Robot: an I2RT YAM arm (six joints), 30 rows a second.
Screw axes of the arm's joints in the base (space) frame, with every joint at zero. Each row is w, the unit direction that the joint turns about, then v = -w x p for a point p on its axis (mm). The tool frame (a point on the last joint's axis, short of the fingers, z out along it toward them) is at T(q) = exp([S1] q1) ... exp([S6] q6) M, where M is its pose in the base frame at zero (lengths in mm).
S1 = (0, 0, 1, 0.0, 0.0, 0.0)
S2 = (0, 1, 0, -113.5, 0.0, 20.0)
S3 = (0, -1, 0, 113.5, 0.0, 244.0)
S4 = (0, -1, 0, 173.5, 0.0, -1.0)
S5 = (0, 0, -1, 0.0, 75.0, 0.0)
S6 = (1, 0, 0, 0.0, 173.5, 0.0)
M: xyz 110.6 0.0 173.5 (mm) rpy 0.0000 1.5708 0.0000 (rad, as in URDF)
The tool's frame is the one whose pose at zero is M.
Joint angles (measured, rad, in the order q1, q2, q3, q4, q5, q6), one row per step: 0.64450, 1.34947, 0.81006, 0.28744, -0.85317, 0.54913; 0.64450, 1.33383, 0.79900, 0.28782, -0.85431, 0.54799; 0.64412, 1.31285, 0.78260, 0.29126, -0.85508, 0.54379; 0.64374, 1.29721, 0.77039, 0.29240, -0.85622, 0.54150; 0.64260, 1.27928, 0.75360, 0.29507, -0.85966, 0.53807; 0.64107, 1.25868, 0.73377, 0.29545, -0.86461, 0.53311; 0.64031, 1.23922, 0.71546, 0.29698, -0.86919, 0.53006; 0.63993, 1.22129, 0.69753, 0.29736, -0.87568, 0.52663; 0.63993, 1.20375, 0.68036, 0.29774, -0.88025, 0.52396; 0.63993, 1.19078, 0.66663, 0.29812, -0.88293, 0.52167; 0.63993, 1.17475, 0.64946, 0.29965, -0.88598, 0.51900
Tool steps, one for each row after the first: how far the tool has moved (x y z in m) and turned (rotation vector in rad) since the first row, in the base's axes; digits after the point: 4 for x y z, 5 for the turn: -0.0029, -0.0021, 0.0006, 0.00314, -0.00492, 0.00129; -0.0067, -0.0051, 0.0012, 0.00787, -0.01536, 0.00233; -0.0096, -0.0074, 0.0013, 0.01069, -0.02111, 0.00341; -0.0130, -0.0102, 0.0007, 0.01344, -0.02706, 0.00613; -0.0170, -0.0136, -0.0006, 0.01481, -0.03218, 0.01018; -0.0208, -0.0166, -0.0017, 0.01713, -0.03671, 0.01432; -0.0245, -0.0193, -0.0032, 0.01847, -0.03949, 0.02076; -0.0281, -0.0219, -0.0046, 0.01971, -0.04208, 0.02560; -0.0308, -0.0238, -0.0061, 0.01992, -0.04366, 0.02855; -0.0341, -0.0262, -0.0079, 0.02065, -0.04618, 0.03191
